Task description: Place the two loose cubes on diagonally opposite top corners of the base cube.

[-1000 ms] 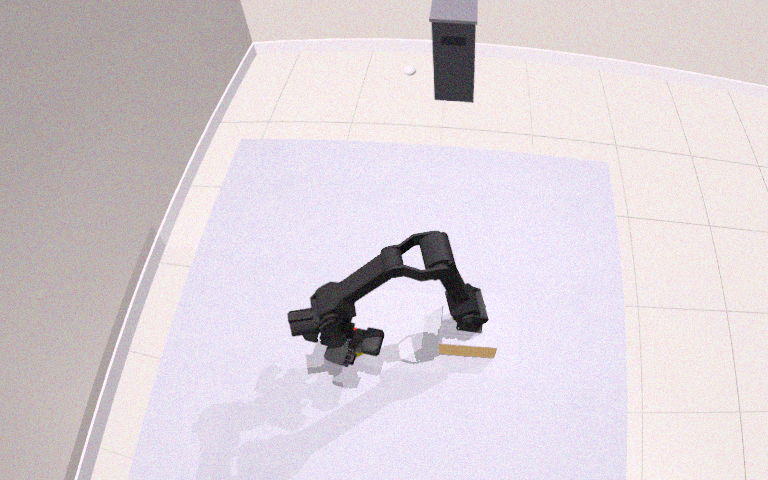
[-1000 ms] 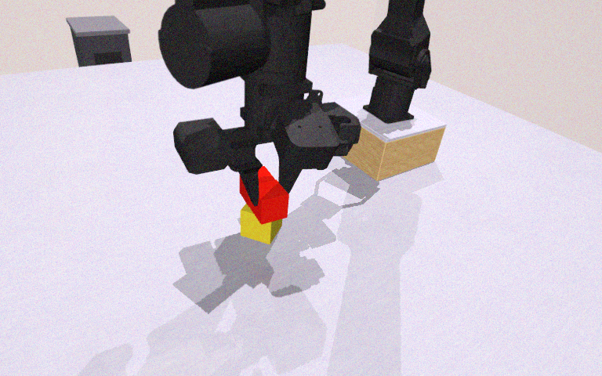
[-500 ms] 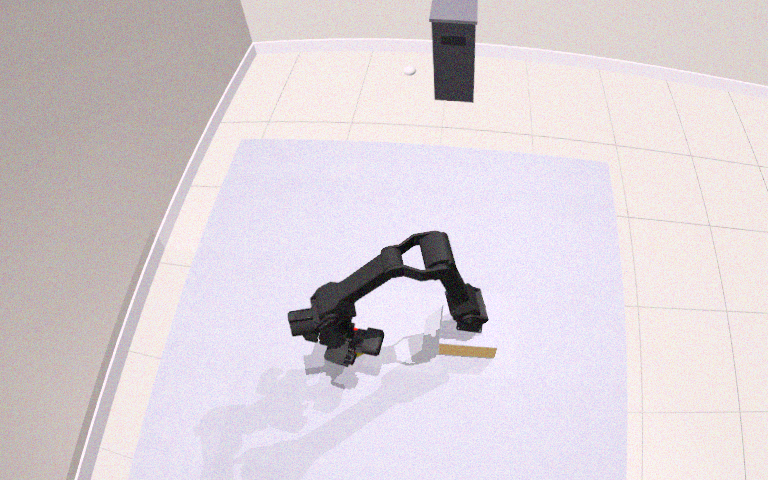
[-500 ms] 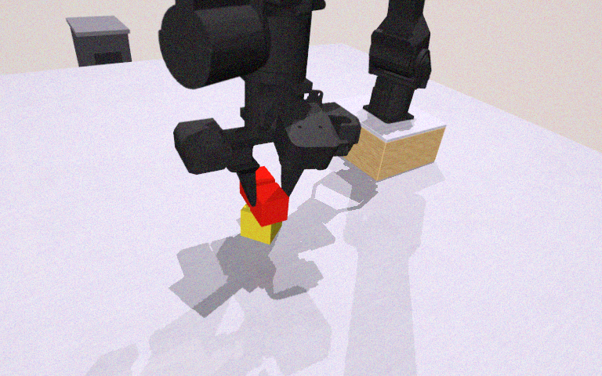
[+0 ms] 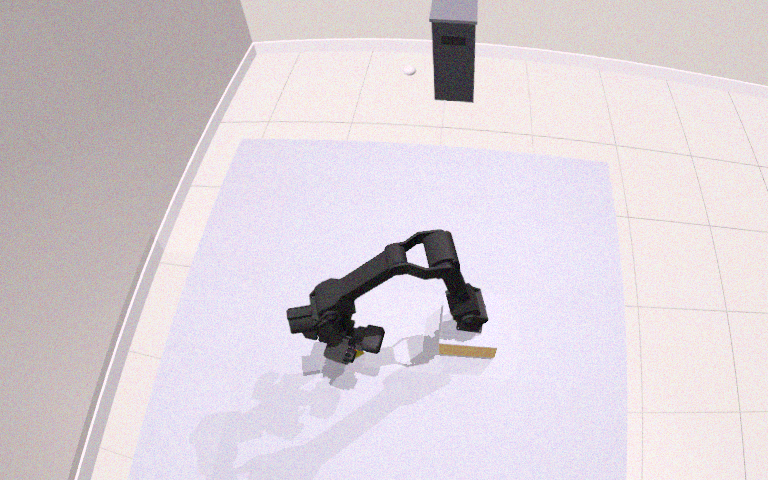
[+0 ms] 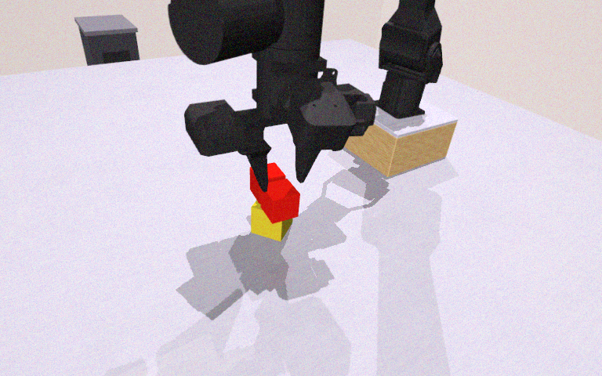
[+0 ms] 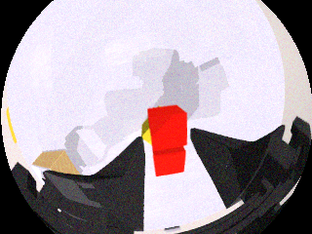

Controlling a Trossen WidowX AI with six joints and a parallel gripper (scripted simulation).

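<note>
Now: gripper tip 40 mm to the left of the red cube and 20 mm above it. Also, from my gripper tip: yellow base cube: 20 mm to the right, 60 mm below.
</note>
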